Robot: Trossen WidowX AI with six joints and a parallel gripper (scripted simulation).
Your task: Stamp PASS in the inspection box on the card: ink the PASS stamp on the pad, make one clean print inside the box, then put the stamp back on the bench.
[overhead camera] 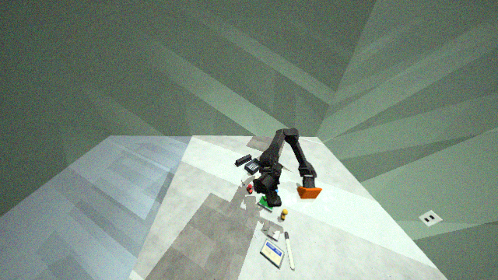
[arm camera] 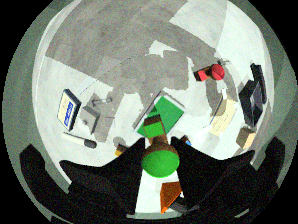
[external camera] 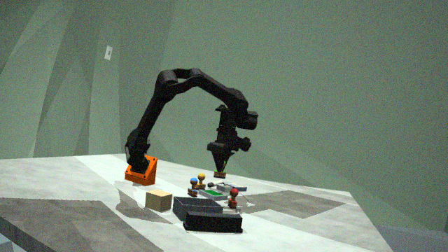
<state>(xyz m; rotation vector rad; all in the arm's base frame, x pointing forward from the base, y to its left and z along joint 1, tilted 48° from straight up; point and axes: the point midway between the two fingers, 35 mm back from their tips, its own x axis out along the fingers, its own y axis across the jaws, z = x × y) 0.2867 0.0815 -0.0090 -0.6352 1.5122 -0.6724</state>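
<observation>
Right now the green ink pad is 10 mm behind my gripper tip, 10 mm to the right of it and 90 mm below it. Also, from my gripper tip: green-knobbed stamp right at my gripper tip; blue-knobbed stamp 70 mm behind, 60 mm to the right, 70 mm below; yellow-knobbed stamp 90 mm behind, 70 mm to the left, 70 mm below.
</observation>
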